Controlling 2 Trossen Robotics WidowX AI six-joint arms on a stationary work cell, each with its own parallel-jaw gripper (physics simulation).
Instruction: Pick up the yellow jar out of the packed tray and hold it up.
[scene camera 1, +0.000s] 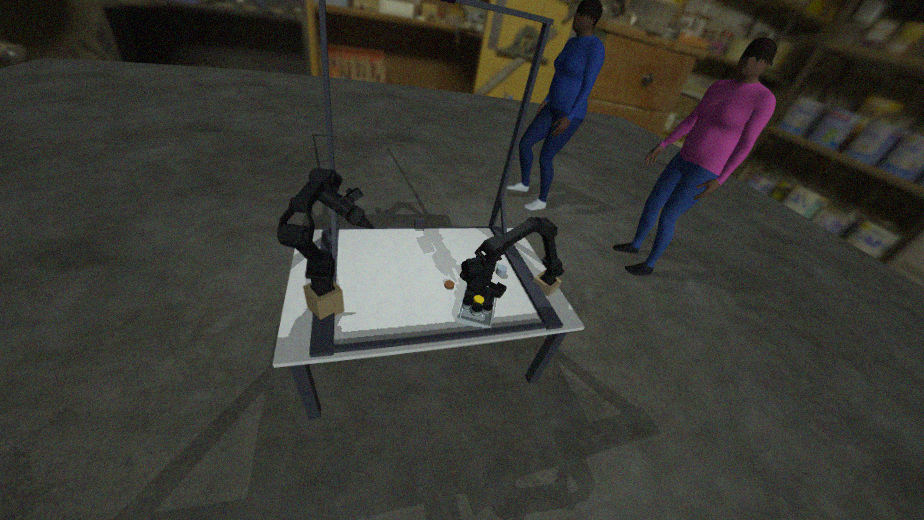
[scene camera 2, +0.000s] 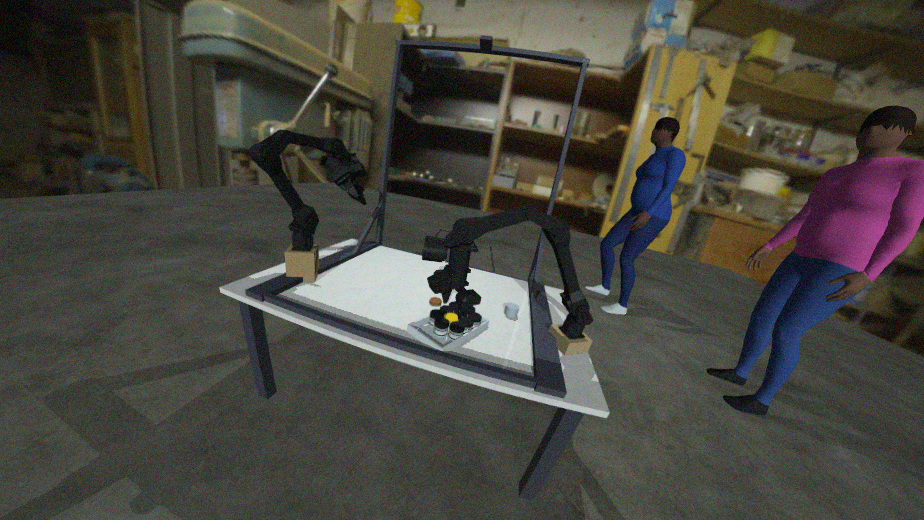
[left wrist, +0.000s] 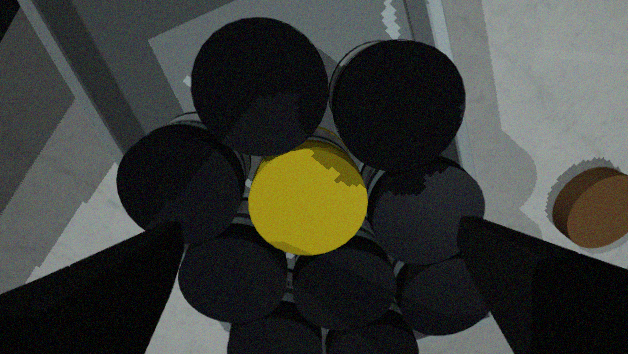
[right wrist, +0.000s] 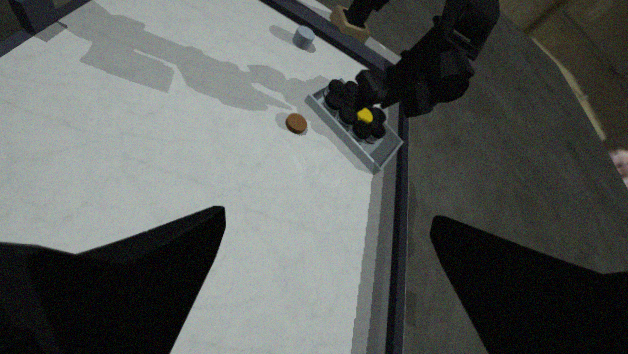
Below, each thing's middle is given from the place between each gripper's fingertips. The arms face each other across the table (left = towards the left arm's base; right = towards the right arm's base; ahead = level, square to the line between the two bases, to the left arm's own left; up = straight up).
My right gripper is now 420 mm to the right of the yellow jar (left wrist: 311, 200), 290 mm above it and 170 mm short of it. The rest, counted from my right hand: tray (left wrist: 150, 57) (420 mm to the left, 320 mm below, 170 mm ahead).
I see my left gripper 4 cm above the yellow jar. Also, from my left hand: tray 8 cm below.
